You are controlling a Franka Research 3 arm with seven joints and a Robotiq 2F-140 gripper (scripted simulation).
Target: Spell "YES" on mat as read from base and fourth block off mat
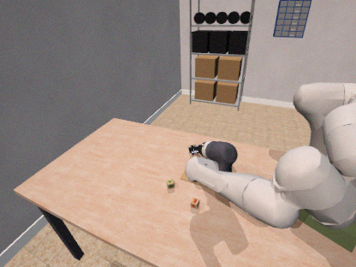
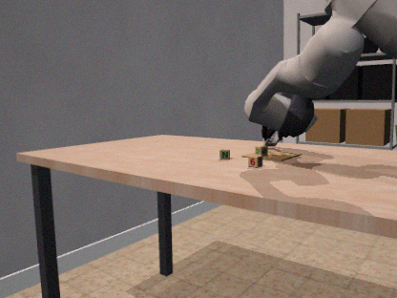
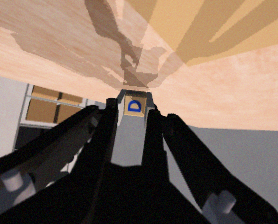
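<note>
My hand is 1 cm to the left of the S block, 1 cm short of it and 1 cm above it. The rest, counted from my hand: green N block: 27 cm to the left, 5 cm ahead, 2 cm below; Y block: 18 cm to the left, 3 cm behind, 1 cm below; tan mat: 16 cm to the left, 6 cm behind, 3 cm below.
</note>
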